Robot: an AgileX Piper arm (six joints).
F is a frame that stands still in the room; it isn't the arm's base.
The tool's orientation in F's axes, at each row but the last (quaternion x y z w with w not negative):
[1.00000 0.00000 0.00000 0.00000]
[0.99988 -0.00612 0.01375 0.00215]
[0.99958 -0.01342 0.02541 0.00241]
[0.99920 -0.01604 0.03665 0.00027]
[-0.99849 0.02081 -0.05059 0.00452]
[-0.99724 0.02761 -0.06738 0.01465]
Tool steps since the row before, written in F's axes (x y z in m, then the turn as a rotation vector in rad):
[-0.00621 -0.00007 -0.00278 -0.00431 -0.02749 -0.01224]
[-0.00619 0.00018 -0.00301 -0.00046 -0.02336 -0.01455]
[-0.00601 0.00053 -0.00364 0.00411 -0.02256 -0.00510]
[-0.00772 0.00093 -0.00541 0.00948 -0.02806 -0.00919]
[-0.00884 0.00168 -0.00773 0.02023 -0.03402 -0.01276]
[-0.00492 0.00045 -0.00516 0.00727 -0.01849 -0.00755]
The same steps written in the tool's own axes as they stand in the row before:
[-0.00621 0.00007 0.00278 -0.00431 0.02749 0.01224]
[-0.00627 -0.00012 0.00284 -0.00058 0.02330 0.01464]
[-0.00620 -0.00038 0.00333 0.00445 0.02242 0.00543]
[-0.00812 -0.00068 0.00483 0.00968 0.02775 0.00991]
[-0.00964 -0.00123 0.00681 0.02025 0.03330 0.01451]
[-0.00558 -0.00002 0.00446 0.00724 0.01832 0.00799]

